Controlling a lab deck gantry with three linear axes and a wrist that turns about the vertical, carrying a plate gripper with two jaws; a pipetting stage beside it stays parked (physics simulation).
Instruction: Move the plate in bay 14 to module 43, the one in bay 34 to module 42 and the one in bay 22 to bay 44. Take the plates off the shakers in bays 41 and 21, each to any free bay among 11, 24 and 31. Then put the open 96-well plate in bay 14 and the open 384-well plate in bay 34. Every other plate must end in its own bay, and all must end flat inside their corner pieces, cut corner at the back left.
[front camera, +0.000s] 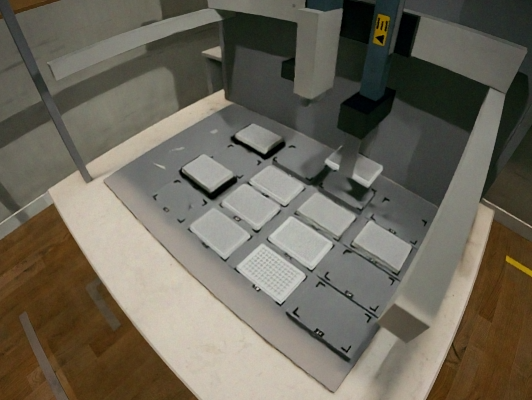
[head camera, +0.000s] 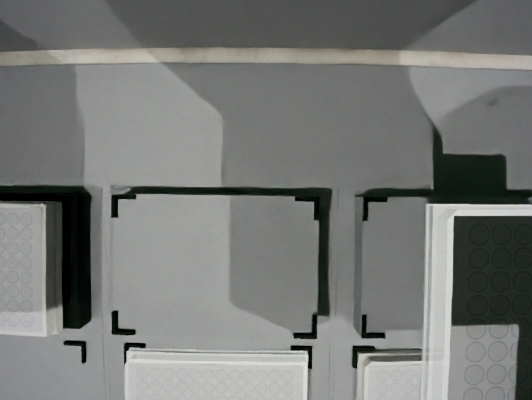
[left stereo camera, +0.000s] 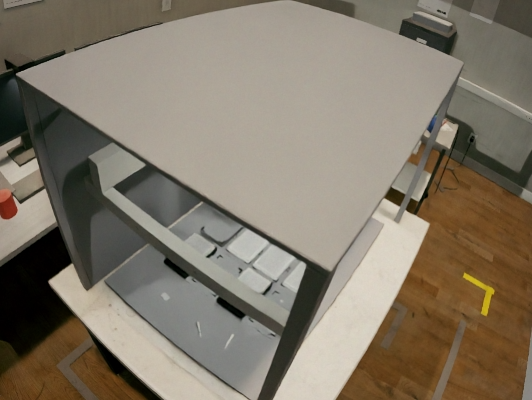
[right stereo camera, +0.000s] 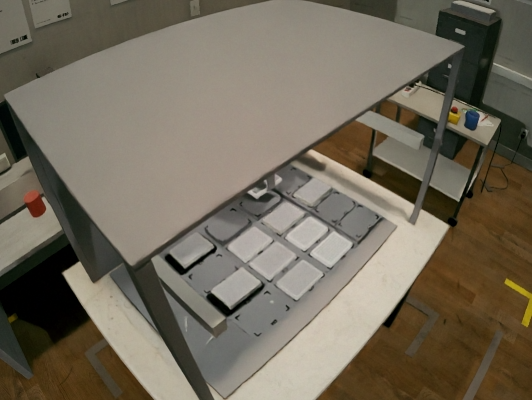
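Pixels of known places: gripper, between the fingertips: (front camera: 354, 164); robot's base, origin of its link: (front camera: 154, 197) (left stereo camera: 274, 335) (right stereo camera: 257, 335).
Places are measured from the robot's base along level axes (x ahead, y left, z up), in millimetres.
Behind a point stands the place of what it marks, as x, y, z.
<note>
My gripper (front camera: 353, 166) {392, 364, 105} is shut on a white plate (front camera: 370, 170) {436, 366, 113} (head camera: 437, 300) {330, 369, 106} and holds it level above module 43 (head camera: 392, 270) {345, 362, 19}. Module 42 (front camera: 300, 161) {227, 367, 19} (head camera: 170, 260) {200, 367, 19} is empty. Plates sit on the dark shakers in bay 41 (plate (front camera: 258, 138) {75, 352, 37} (head camera: 22, 270) {111, 362, 37} (right stereo camera: 191, 250) {59, 352, 37}) and bay 21 (plate (front camera: 208, 173) {80, 144, 37} (right stereo camera: 236, 287) {62, 145, 37}). The bay 34 plate (front camera: 382, 245) {555, 251, 29} (right stereo camera: 312, 191) {550, 255, 29} and bay 22 plate (front camera: 251, 206) {237, 148, 16} (right stereo camera: 272, 260) {221, 151, 16} sit in place. The open 96-well plate (front camera: 271, 272) {395, 41, 12} (right stereo camera: 331, 248) {386, 42, 16} is in bay 13, the 384-well plate (front camera: 300, 241) {393, 146, 13} (right stereo camera: 306, 232) {387, 150, 14} in bay 23.
Plates stand in bay 12 (plate (front camera: 220, 232) {237, 41, 14}), bay 32 (plate (front camera: 276, 185) {235, 247, 14} (head camera: 217, 377) {230, 287, 14}) and bay 33 (plate (front camera: 326, 214) {395, 252, 14} (head camera: 392, 380) {349, 285, 14}). Bays 11, 14, 24, 31 and 44 hold no plate. The pipetting stage (front camera: 317, 55) hangs left of the gripper in the front view.
</note>
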